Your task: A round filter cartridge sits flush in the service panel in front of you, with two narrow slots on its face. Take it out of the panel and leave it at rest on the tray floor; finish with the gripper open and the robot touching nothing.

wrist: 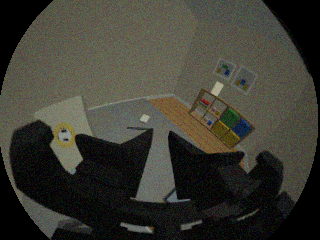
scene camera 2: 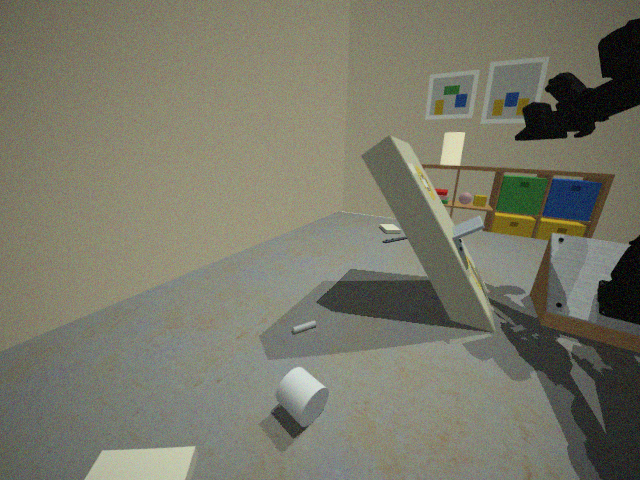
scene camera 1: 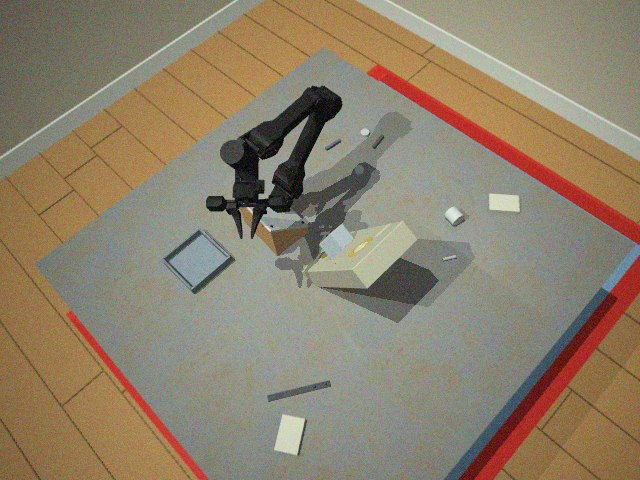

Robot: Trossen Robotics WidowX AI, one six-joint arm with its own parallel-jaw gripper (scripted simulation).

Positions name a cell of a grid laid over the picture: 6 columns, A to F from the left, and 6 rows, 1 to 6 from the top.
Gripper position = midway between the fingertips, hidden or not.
Note:
In view: the gripper (scene camera 2: E2), a cream service panel (scene camera 1: D4) and a grey-blue tray (scene camera 1: B4).
The gripper shows as well in the wrist view (wrist: D4) and in scene camera 1 (scene camera 1: C3). The cream service panel also shows in the wrist view (wrist: B3).

